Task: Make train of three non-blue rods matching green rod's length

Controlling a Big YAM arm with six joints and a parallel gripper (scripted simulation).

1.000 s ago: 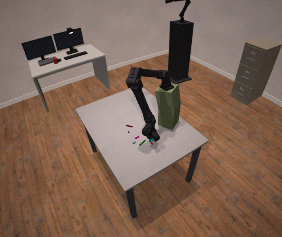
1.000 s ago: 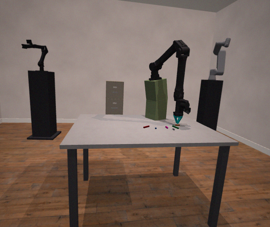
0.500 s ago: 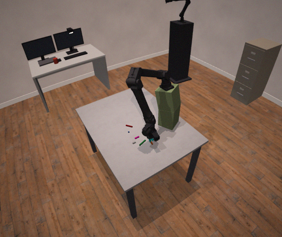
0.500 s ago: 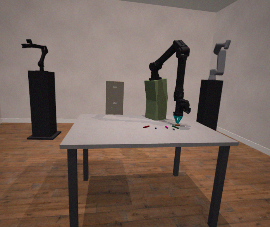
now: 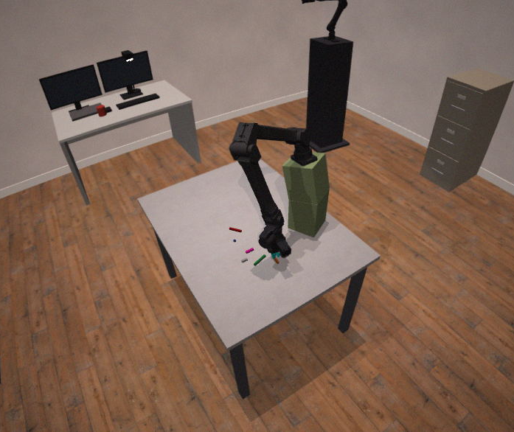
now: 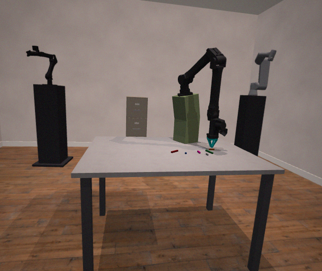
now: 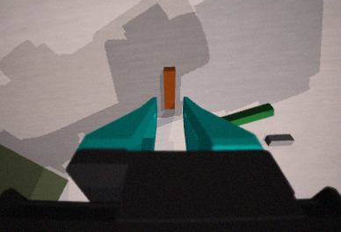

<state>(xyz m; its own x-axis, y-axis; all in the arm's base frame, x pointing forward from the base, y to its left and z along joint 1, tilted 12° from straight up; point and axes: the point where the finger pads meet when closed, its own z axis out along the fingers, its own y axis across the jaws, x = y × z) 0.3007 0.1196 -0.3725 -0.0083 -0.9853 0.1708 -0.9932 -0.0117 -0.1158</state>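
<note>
My hand is 20 mm above the orange rod. The rest, counted from my hand: grey rod: 140 mm ahead, 70 mm to the right, 20 mm below; green rod: 70 mm ahead, 40 mm to the right, 20 mm below; small blue rod: 120 mm ahead, 220 mm to the right, 20 mm below.
</note>
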